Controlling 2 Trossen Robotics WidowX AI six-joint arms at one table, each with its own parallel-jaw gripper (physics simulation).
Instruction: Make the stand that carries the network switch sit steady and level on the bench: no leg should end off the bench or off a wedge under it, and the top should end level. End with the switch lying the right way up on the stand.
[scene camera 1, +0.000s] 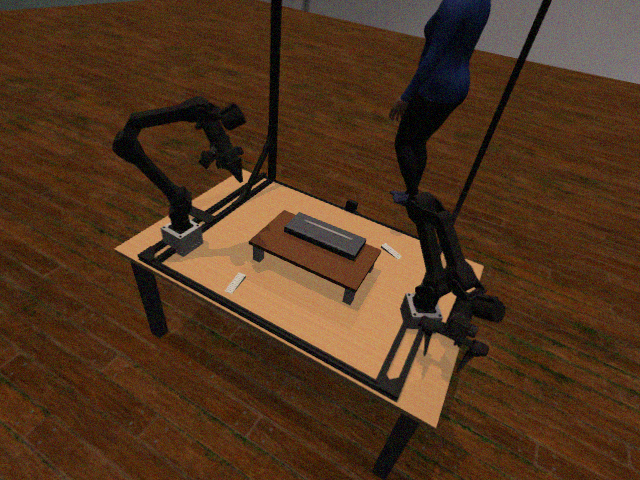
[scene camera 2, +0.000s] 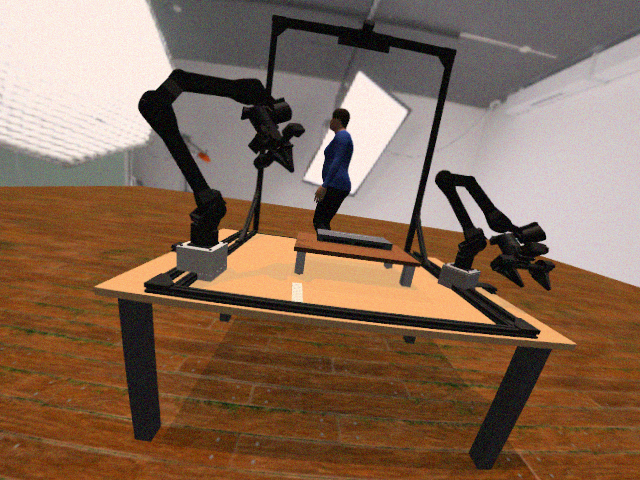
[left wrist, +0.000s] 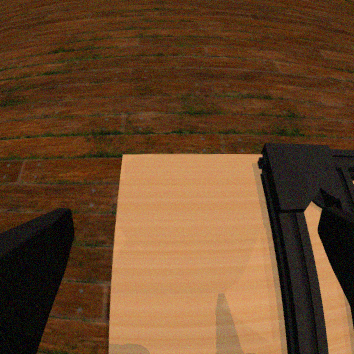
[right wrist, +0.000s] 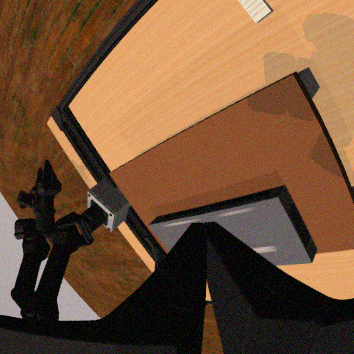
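Where they show: left gripper, fingertip midpoint: (scene camera 1: 440, 364) (scene camera 2: 536, 288) (left wrist: 201, 222) (right wrist: 42, 163); right gripper, fingertip midpoint: (scene camera 1: 241, 182) (scene camera 2: 292, 172) (right wrist: 202, 233); left arm's base, link origin: (scene camera 1: 424, 305) (scene camera 2: 461, 267) (right wrist: 99, 212); right arm's base, link origin: (scene camera 1: 181, 226) (scene camera 2: 203, 244).
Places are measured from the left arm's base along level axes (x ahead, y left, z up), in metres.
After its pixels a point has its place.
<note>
The stand (scene camera 1: 310, 260) @(y -0.161, x 0.371, z 0.018 m) (scene camera 2: 356, 251) @(y -0.177, x 0.388, z 0.018 m) (right wrist: 220, 150) @(y -0.216, x 0.449, z 0.018 m) has a brown top and short grey legs on the bench. A small tilt cannot be judged; some leg bottoms are hidden. The dark grey switch (scene camera 1: 325, 235) @(y -0.270, x 0.317, z 0.045 m) (scene camera 2: 354, 238) @(y -0.245, x 0.346, z 0.046 m) (right wrist: 287, 230) @(y -0.346, x 0.434, z 0.045 m) lies flat on its rear part. A pale ridged wedge (scene camera 1: 235, 283) @(y -0.123, x 0.624, z -0.075 m) (scene camera 2: 296, 291) @(y -0.126, x 0.628, z -0.075 m) (right wrist: 256, 10) @(y -0.155, x 0.610, z -0.071 m) lies at the front left, apart from the stand; another wedge (scene camera 1: 391, 251) @(y -0.342, x 0.028, z -0.076 m) lies at its right. My left gripper (scene camera 1: 443, 360) @(y 0.227, x 0.018, z 0.021 m) (scene camera 2: 535, 287) @(y 0.227, x 0.018, z 0.021 m) (left wrist: 201, 222) @(y 0.227, x 0.018, z 0.021 m) is open and empty at the bench's right end. My right gripper (scene camera 1: 240, 180) @(y -0.271, x 0.614, z 0.244 m) (scene camera 2: 293, 170) @(y -0.271, x 0.614, z 0.244 m) (right wrist: 202, 233) @(y -0.271, x 0.614, z 0.244 m) is shut, empty, high up.
The bench (scene camera 1: 310, 330) @(y 0.057, x 0.364, z -0.082 m) (scene camera 2: 248, 294) @(y -0.156, x 0.751, z -0.083 m) (left wrist: 185, 225) @(y 0.267, x 0.043, z -0.082 m) carries black rails (scene camera 1: 248, 314) @(y 0.020, x 0.563, z -0.062 m) (scene camera 2: 336, 311) @(y 0.010, x 0.591, z -0.064 m) (left wrist: 295, 260) @(y 0.199, x 0.084, z -0.062 m) along its front and sides. Black gantry posts (scene camera 1: 275, 93) @(y -0.816, x 0.540, z 0.348 m) (scene camera 2: 434, 134) @(y -0.372, x -0.180, z 0.563 m) rise at the back. A person in blue (scene camera 1: 449, 62) (scene camera 2: 338, 160) stands behind the bench.
</note>
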